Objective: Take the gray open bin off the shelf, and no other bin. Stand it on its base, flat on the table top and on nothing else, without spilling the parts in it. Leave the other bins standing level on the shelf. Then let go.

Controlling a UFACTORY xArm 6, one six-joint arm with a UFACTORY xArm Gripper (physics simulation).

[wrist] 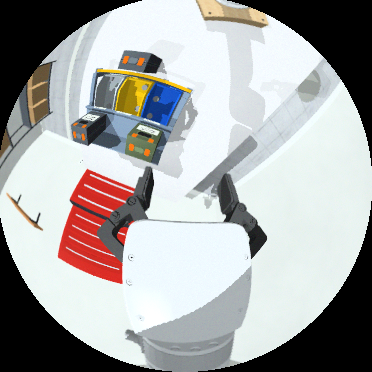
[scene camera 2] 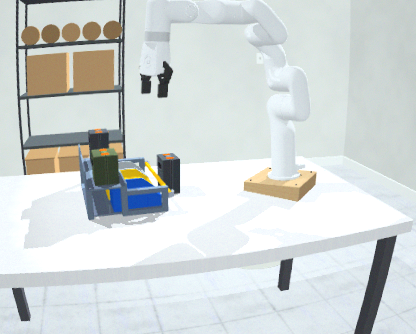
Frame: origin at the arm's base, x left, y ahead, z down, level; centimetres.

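Seen in the pictures: gripper, between the fingertips: (wrist: 187,177) (scene camera 2: 153,95); arm's base, origin of its link: (scene camera 2: 283,175).
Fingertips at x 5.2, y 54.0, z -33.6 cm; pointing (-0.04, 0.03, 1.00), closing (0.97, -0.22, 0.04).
Observation:
Offsets run from my fingertips to a thing's top centre. Level surfaces: height alone.
The gray open bin @[dy +1.0, dx -33.1, dz +30.2 cm] (wrist: 105,92) sits in the blue-gray shelf (scene camera 2: 89,200) (wrist: 117,122), at the left of a row in the wrist view. It is mostly hidden in the scene view. The yellow bin @[dy +2.5, dx -22.0, dz +30.2 cm] (scene camera 2: 134,174) (wrist: 131,95) is beside it, then the blue bin @[dy +3.4, dx -10.8, dz +30.2 cm] (scene camera 2: 142,196) (wrist: 162,102). Small round parts show in the yellow and blue bins; the gray bin's contents are hard to tell. The shelf stands on the white table @[dz +38.3 cm] (scene camera 2: 210,225). My gripper (scene camera 2: 154,94) (wrist: 187,177) is open and empty, high above and to the right of the shelf in the scene view.
A black case @[dy +10.5, dx -34.7, dz +15.9 cm] (scene camera 2: 98,141) (wrist: 89,128) and a green case @[dy +13.3, dx -11.8, dz +18.4 cm] (scene camera 2: 105,167) (wrist: 142,142) stand at the shelf's tall-backed side. Another black case @[dy -12.7, dx -21.0, dz +25.1 cm] (scene camera 2: 169,172) (wrist: 140,61) stands beside its yellow bar. My wooden base (scene camera 2: 272,184) (wrist: 232,14) is at the right in the scene view.

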